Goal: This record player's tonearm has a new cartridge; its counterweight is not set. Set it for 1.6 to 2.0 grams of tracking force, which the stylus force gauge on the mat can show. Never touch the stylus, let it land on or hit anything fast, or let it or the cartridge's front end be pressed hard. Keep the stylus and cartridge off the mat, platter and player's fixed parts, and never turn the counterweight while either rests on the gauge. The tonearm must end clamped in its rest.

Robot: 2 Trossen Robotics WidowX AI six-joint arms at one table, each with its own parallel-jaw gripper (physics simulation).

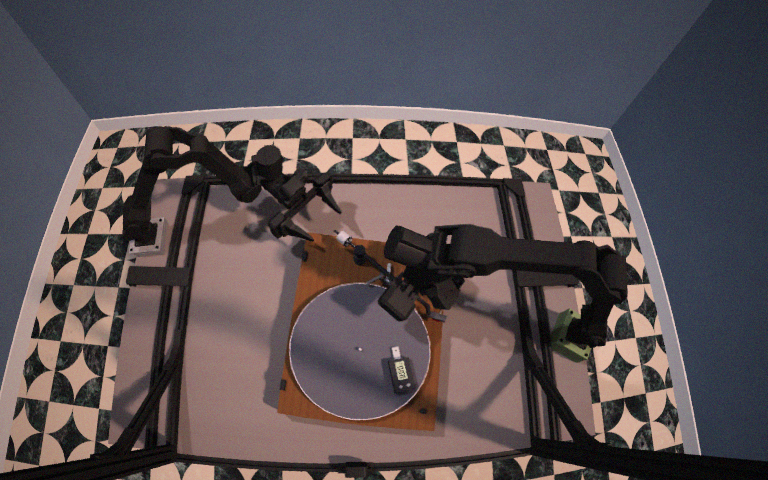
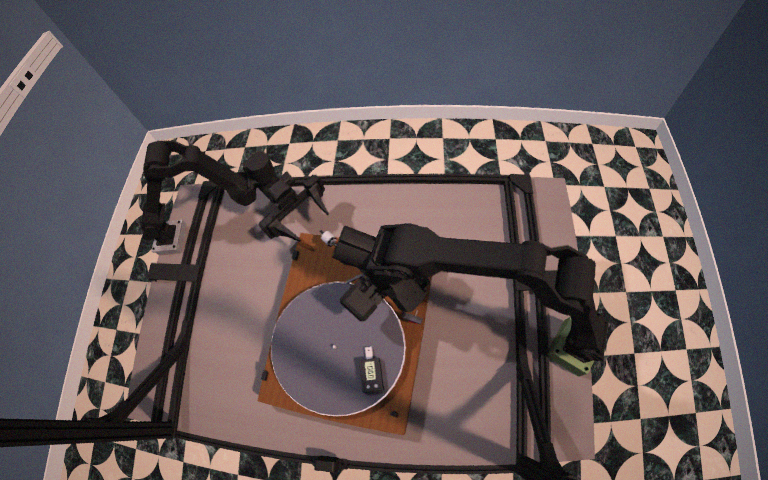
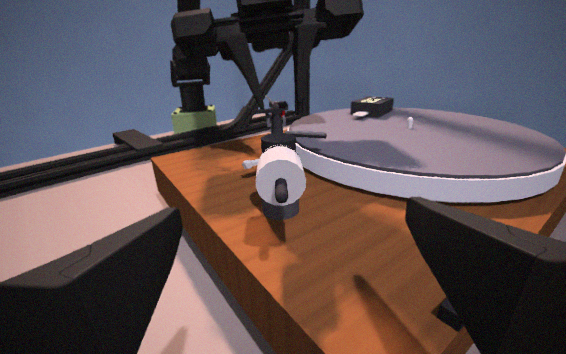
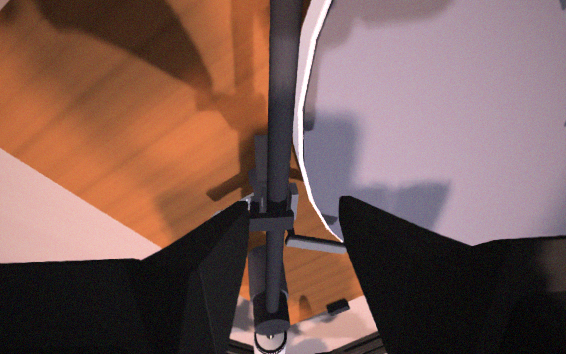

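Pixels of known places: left gripper, fingertip midpoint: (image 1: 327,226) (image 2: 313,227) (image 3: 294,213); right gripper, fingertip midpoint: (image 1: 399,284) (image 2: 375,284) (image 3: 281,106) (image 4: 293,209); left arm's base, link origin: (image 1: 146,235) (image 2: 166,235); right arm's base, link origin: (image 1: 578,333) (image 2: 579,344) (image 3: 194,109).
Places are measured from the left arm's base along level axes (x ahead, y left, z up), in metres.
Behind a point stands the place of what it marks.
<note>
The tonearm (image 1: 374,266) (image 3: 276,122) {x 0.625, y -0.187, z 0.091 m} (image 4: 282,100) {x 0.686, y -0.254, z 0.091 m} lies along the side of the platter, with a dark crosspiece (image 4: 271,221) {x 0.654, y -0.215, z 0.097 m} over it at the rest. Its white counterweight (image 1: 343,238) {x 0.546, y -0.110, z 0.099 m} (image 2: 328,238) {x 0.551, y -0.111, z 0.100 m} (image 3: 280,175) {x 0.540, y -0.096, z 0.092 m} (image 4: 270,344) {x 0.559, y -0.115, z 0.094 m} is at the rear end. The grey headshell (image 1: 436,316) {x 0.724, y -0.304, z 0.086 m} (image 2: 413,318) {x 0.727, y -0.304, z 0.086 m} is beside the platter; the stylus is too small to see. The force gauge (image 1: 400,374) {x 0.630, y -0.416, z 0.084 m} (image 2: 372,376) {x 0.637, y -0.420, z 0.084 m} (image 3: 372,106) {x 0.619, y -0.384, z 0.079 m} lies on the mat; its digits are hard to read. My left gripper (image 1: 325,225) {x 0.513, y -0.073, z 0.090 m} (image 2: 313,226) {x 0.513, y -0.073, z 0.090 m} (image 3: 294,213) {x 0.513, y -0.073, z 0.090 m} is open behind the counterweight. My right gripper (image 4: 293,209) {x 0.653, y -0.226, z 0.097 m} is partly open above the rest, its fingers either side of the tonearm.
The wooden plinth (image 1: 322,266) {x 0.493, y -0.148, z 0.038 m} (image 2: 303,268) {x 0.474, y -0.154, z 0.038 m} (image 4: 125,150) {x 0.708, y -0.164, z 0.038 m} carries the grey mat-covered platter (image 1: 334,316) {x 0.510, y -0.274, z 0.064 m} (image 2: 311,316) {x 0.503, y -0.280, z 0.064 m} (image 4: 450,100) {x 0.616, y -0.302, z 0.064 m}. The cueing lever (image 3: 307,134) {x 0.601, y -0.202, z 0.080 m} (image 4: 317,243) {x 0.607, y -0.206, z 0.081 m} sticks out toward the platter beside the tonearm. A spindle (image 1: 359,349) {x 0.555, y -0.353, z 0.076 m} (image 3: 410,122) {x 0.554, y -0.349, z 0.071 m} stands at its centre. Black frame rails border the table.
</note>
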